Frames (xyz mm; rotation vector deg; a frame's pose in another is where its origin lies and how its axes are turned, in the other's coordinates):
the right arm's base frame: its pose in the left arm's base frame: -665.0 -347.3 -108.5 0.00 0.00 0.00
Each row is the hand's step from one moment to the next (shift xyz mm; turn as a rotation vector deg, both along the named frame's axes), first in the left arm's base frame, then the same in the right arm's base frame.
Working: the left arm's base frame: its pose in the right arm's base frame: 665.0 347.3 108.5 0.00 0.00 0.00

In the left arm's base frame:
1: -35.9 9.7 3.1 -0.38 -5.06 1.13
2: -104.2 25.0 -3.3 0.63 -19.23 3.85
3: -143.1 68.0 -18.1 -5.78 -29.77 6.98
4: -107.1 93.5 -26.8 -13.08 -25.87 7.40
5: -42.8 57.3 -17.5 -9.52 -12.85 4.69
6: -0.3 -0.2 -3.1 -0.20 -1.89 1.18
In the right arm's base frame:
1: -35.9 9.7 3.1 -0.38 -5.06 1.13
2: -104.2 25.0 -3.3 0.63 -19.23 3.85
3: -143.1 68.0 -18.1 -5.78 -29.77 6.98
4: -107.1 93.5 -26.8 -13.08 -25.87 7.40
5: -42.8 57.3 -17.5 -9.52 -12.85 4.69
6: -0.3 -0.2 -3.1 -0.20 -1.89 1.18

